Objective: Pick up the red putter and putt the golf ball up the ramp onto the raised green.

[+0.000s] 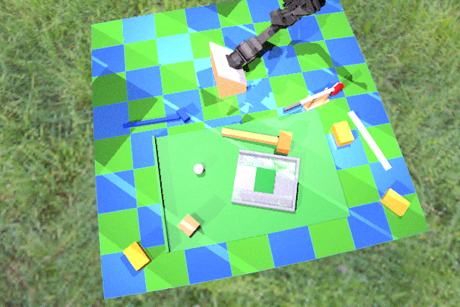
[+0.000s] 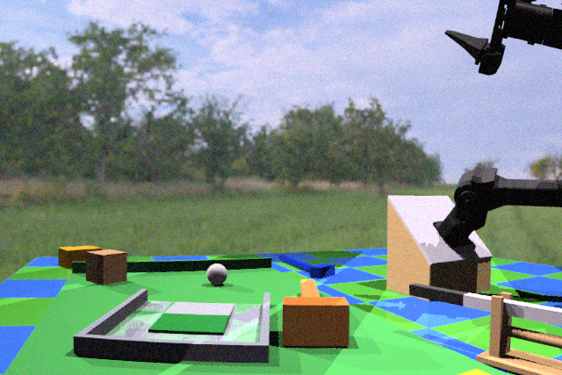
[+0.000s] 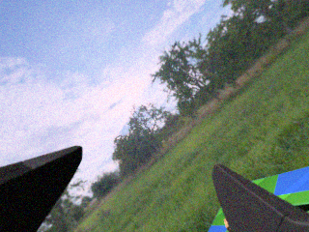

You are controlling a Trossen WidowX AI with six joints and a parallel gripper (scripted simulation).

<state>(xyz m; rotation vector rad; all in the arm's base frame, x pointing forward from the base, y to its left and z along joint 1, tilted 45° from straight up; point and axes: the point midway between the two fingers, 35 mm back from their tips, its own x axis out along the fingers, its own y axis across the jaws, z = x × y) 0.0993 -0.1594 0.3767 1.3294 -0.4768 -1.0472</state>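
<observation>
Now: gripper tip 10 cm short of the wooden stand, 19 cm to the right of it and 46 cm above it. Round my gripper tip: blue putter: 1 cm behind, 50 cm to the right, 49 cm below; then white bar: 34 cm ahead, 35 cm to the left, 50 cm below; then white golf ball: 26 cm ahead, 38 cm to the right, 48 cm below.
</observation>
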